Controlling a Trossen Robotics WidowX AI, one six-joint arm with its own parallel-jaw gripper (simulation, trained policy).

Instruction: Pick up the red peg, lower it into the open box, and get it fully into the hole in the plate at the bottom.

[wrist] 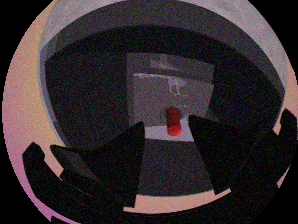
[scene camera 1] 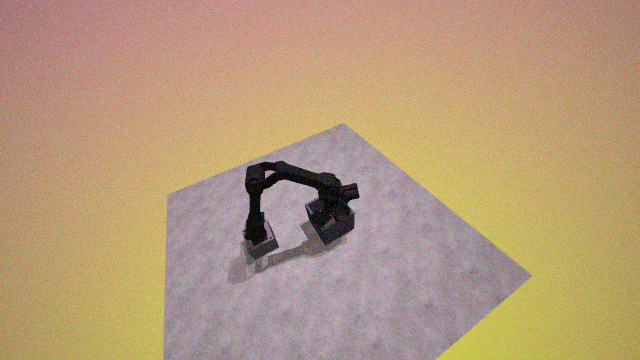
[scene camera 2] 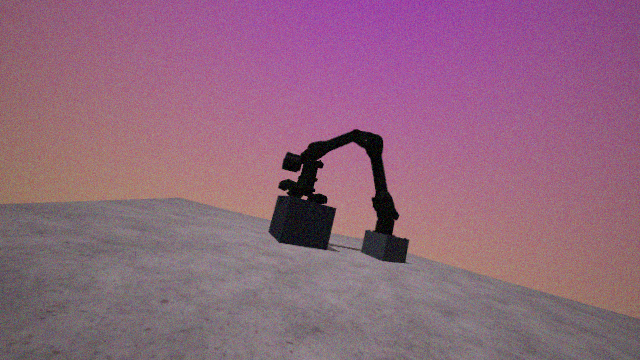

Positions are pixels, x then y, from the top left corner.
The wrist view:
my gripper: 166,122
dark box: 86,70
plate: 154,90
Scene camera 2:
my gripper: 298,215
dark box: 295,221
